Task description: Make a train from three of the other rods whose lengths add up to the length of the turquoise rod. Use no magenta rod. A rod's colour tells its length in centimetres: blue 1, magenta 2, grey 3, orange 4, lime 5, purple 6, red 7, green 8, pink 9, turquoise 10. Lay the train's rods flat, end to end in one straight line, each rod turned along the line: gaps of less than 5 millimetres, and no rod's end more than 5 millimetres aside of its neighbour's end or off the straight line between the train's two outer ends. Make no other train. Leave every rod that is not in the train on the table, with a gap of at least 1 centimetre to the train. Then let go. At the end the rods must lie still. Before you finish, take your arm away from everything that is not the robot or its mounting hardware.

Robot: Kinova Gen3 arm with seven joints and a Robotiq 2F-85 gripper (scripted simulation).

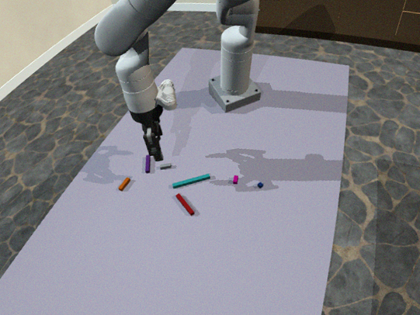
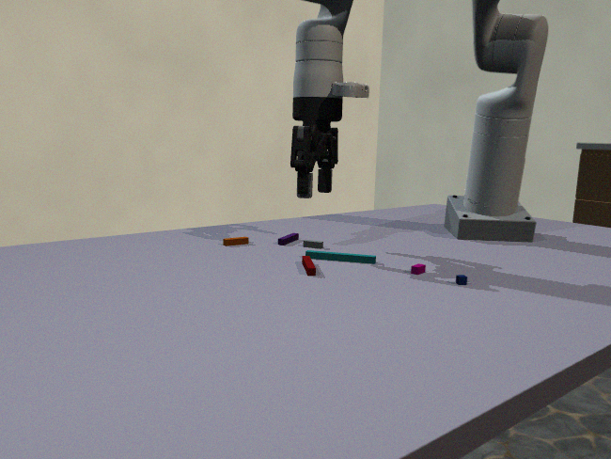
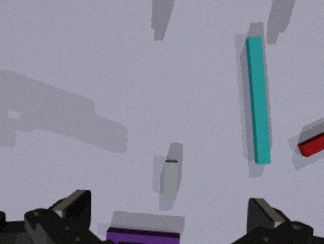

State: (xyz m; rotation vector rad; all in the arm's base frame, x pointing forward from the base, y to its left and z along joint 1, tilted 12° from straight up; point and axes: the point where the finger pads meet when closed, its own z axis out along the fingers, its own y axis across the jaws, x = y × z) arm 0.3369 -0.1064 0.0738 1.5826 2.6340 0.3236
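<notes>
Right now my hand is 80 mm above the grey rod. Also, from my hand: turquoise rod (90 mm to the left, 80 mm below, 30 mm ahead); then orange rod (90 mm to the right, 90 mm ahead, 80 mm below); then purple rod (80 mm below, 60 mm to the right, 10 mm ahead).
</notes>
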